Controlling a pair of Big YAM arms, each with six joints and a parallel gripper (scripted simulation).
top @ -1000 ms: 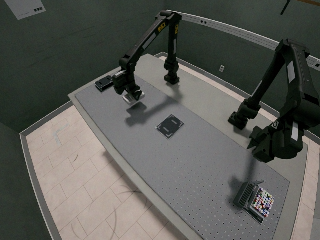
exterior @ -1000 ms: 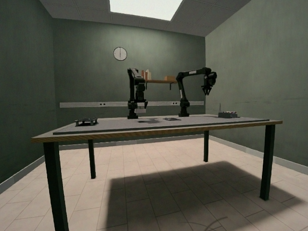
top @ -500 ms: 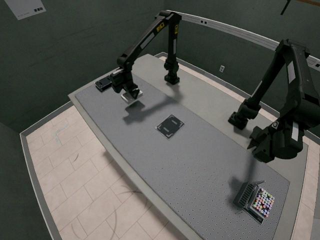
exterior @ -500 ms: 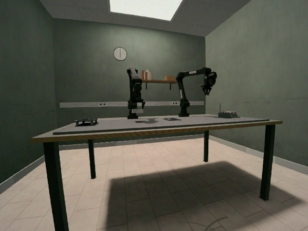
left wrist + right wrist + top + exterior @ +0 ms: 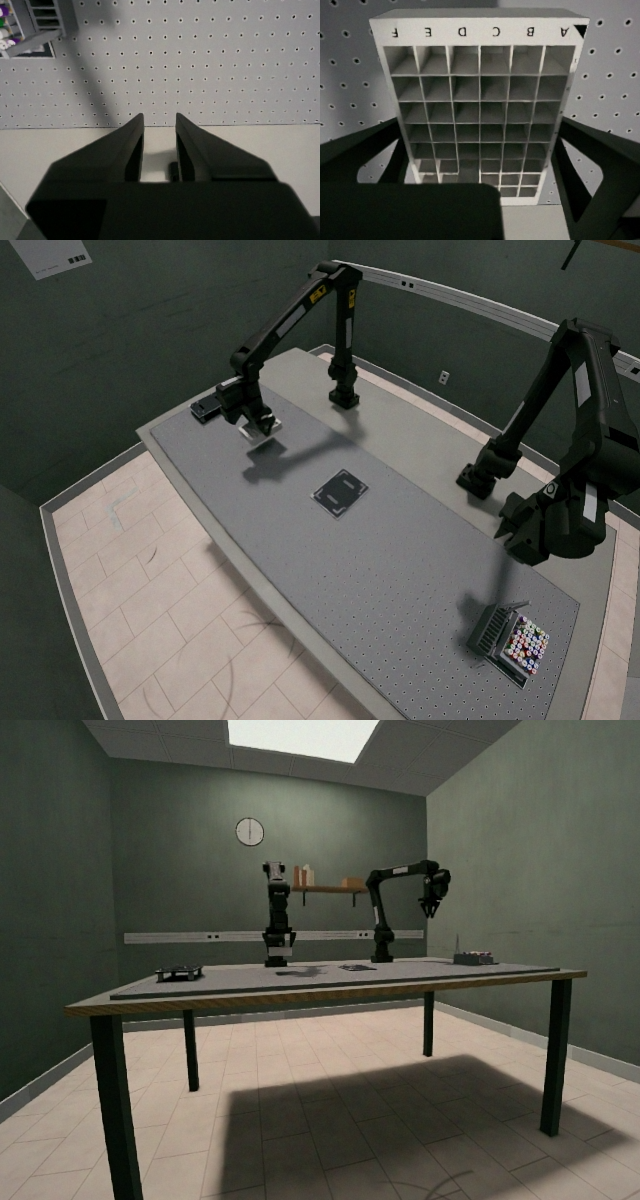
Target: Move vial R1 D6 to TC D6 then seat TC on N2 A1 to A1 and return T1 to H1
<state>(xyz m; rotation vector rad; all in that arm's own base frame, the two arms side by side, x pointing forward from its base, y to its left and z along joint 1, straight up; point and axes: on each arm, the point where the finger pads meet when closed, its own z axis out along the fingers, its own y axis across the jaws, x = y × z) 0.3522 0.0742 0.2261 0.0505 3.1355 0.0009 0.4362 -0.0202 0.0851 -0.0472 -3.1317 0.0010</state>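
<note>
The black nest lies 36 cm to the right of my right hand, 6 cm below it and 4 cm ahead of it. Round my right hand: tube carrier: right at my right hand; slotted holder: 90 cm to the left, 8 cm below, 1 cm behind.
</note>
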